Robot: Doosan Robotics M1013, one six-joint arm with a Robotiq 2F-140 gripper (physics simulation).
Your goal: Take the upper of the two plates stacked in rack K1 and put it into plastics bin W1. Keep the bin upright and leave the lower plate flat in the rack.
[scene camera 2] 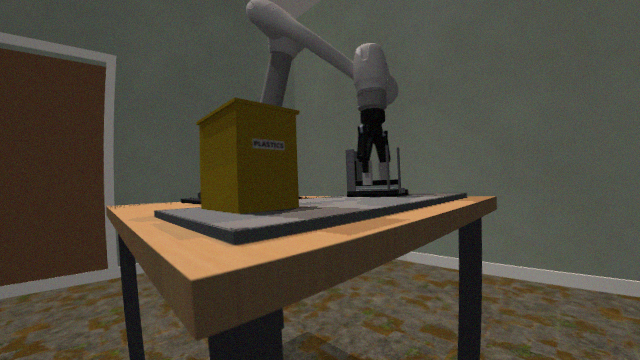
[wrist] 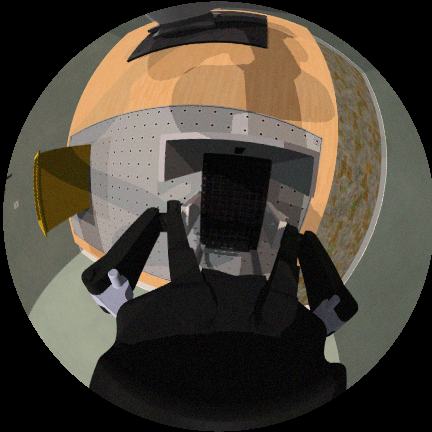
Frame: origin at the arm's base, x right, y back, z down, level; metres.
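Seen in the pictures: gripper, between the fingertips: (scene camera 2: pixel 375 184) (wrist: pixel 232 206).
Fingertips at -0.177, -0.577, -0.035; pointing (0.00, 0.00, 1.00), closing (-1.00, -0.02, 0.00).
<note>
A point is followed by its place in that frame, as x, y, z.
The upper plate (scene camera 2: pixel 376 183) @[-0.135, -0.603, -0.038] (wrist: pixel 235 200) @[-0.180, -0.567, -0.037] is black and lies level, low in rack K1 (scene camera 2: pixel 350 172) @[-0.127, -0.519, -0.075] (wrist: pixel 162 160) @[-0.130, -0.520, -0.145], which has a grey wall and upright posts. My gripper (scene camera 2: pixel 376 176) @[-0.177, -0.577, -0.035] (wrist: pixel 232 206) @[-0.177, -0.577, -0.035] points straight down into the rack. Its two grey pads stand against the plate's opposite long edges, and it looks shut on the upper plate. The lower plate is hidden beneath in the wrist view and cannot be made out clearly in the scene view. Plastics bin W1 (scene camera 2: pixel 267 175) @[0.259, -0.625, -0.059] (wrist: pixel 65 182) @[0.188, -0.544, -0.082] is yellow, labelled PLASTICS, and stands upright.
The bin and rack stand apart on a grey perforated board (scene camera 2: pixel 192 220) @[0.390, -0.633, 0.000] (wrist: pixel 125 145) @[0.035, -0.488, 0.000] on the wooden table (scene camera 2: pixel 320 270) @[0.363, -0.834, 0.032] (wrist: pixel 125 90) @[0.091, -0.331, 0.013]. Rack posts (scene camera 2: pixel 399 167) @[-0.215, -0.639, -0.084] rise close around the fingers. A dark base plate (wrist: pixel 245 35) @[-0.172, -0.157, 0.003] lies on the table beyond the board.
</note>
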